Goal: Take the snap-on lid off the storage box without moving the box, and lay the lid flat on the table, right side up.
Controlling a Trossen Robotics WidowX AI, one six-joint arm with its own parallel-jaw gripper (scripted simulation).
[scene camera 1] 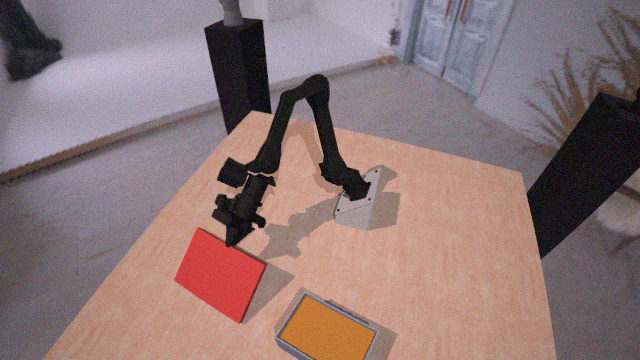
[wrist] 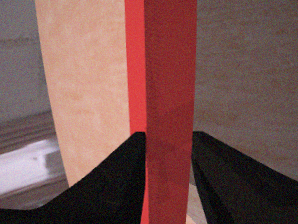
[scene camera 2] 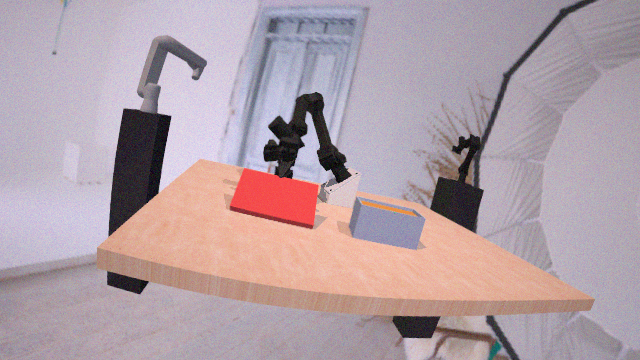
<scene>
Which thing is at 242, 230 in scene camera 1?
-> My gripper.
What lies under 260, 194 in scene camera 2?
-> A red lid.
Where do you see a red lid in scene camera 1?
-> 225, 278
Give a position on a grey-blue storage box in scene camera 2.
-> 385, 223
</scene>
